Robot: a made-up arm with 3 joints.
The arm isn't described. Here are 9 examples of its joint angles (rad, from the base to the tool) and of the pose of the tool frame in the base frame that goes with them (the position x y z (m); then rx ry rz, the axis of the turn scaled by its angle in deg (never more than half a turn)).
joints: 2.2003 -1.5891 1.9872
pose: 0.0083 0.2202 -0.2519 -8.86 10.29 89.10
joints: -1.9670 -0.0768 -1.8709
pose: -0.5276 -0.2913 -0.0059 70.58 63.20 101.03
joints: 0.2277 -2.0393 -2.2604
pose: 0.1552 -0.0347 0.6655 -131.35 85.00 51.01
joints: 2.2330 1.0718 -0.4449
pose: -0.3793 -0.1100 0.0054 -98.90 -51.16 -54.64
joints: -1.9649 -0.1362 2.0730
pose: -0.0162 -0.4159 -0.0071 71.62 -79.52 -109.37
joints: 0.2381 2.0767 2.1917
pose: -0.3210 0.2206 0.6460 -130.54 -81.97 -55.90
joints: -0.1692 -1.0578 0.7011
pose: 0.0330 0.0894 0.3210 29.71 -41.33 55.09
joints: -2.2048 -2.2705 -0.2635
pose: 0.0767 -0.0673 0.2558 48.70 -118.46 69.40
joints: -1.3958 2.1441 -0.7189
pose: -0.1231 0.0102 0.6283 86.59 108.51 -86.14
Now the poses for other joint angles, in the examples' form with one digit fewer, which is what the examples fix.
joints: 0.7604 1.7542 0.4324
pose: -0.301 0.120 0.164 -52.9 -55.8 -88.9
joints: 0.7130 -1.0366 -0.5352
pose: -0.129 -0.102 0.338 -52.2 48.0 46.2
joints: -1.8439 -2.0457 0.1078
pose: 0.019 -0.059 0.316 68.0 -107.1 75.8
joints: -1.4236 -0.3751 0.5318
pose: -0.040 -0.076 0.193 84.2 -40.2 -4.2
